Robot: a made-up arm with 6 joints.
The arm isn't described. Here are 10 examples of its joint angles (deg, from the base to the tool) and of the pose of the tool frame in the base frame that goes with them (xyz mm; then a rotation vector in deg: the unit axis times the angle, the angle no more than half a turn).
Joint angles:
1: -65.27 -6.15 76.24 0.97 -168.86 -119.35
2: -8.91 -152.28 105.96 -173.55 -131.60 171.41
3: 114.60 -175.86 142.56 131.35 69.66 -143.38
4: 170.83 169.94 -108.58 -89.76 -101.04 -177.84
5: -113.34 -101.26 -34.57 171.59 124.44 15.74
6: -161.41 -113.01 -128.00 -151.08 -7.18 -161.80
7: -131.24 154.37 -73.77 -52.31 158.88 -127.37
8: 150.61 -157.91 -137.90 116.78 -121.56 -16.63
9: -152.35 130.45 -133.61 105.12 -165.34 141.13
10: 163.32 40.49 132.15 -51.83 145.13 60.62
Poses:
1: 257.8 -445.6 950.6 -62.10 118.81 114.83
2: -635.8 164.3 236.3 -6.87 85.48 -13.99
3: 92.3 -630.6 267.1 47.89 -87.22 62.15
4: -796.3 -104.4 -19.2 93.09 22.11 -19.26
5: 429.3 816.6 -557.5 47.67 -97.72 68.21
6: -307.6 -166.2 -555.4 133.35 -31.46 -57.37
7: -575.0 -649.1 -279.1 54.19 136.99 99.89
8: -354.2 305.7 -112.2 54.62 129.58 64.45
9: -351.3 -187.5 421.3 -170.00 13.01 20.04
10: -351.3 141.7 -77.4 -40.46 15.43 -78.81
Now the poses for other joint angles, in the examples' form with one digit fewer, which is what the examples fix.
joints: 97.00 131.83 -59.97 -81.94 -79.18 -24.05
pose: -373 1163 73 -34.5 -73.5 40.3
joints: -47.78 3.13 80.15 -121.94 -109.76 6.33
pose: 667 -443 703 -115.4 41.5 -10.4
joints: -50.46 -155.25 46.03 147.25 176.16 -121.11
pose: -474 661 -559 70.8 26.3 36.5
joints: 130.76 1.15 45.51 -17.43 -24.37 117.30
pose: -490 459 1428 15.6 -25.5 -124.2
